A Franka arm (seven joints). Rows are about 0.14 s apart.
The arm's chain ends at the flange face. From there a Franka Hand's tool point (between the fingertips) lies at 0.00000 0.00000 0.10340 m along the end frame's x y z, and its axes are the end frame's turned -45 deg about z.
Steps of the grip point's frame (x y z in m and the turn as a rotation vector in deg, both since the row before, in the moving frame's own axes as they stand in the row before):
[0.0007 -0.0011 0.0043 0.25 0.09 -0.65]
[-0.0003 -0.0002 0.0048 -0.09 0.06 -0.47]
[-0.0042 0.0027 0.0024 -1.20 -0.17 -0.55]
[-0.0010 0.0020 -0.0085 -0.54 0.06 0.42]
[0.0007 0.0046 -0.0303 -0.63 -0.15 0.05]
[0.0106 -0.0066 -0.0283 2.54 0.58 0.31]
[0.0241 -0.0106 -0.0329 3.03 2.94 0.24]
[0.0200 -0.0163 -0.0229 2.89 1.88 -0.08]
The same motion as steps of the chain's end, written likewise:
[-0.0001 -0.0008 0.0043 0.24 -0.11 -0.65]
[-0.0005 0.0000 0.0048 -0.02 0.11 -0.47]
[-0.0024 0.0031 0.0024 -0.97 0.73 -0.55]
[-0.0001 0.0015 -0.0085 -0.34 0.42 0.42]
[0.0031 0.0018 -0.0303 -0.55 0.34 0.05]
[0.0053 -0.0082 -0.0282 2.21 -1.39 0.31]
[0.0096 -0.0169 -0.0326 4.22 -0.06 0.24]
[0.0039 -0.0196 -0.0227 3.37 -0.71 -0.08]

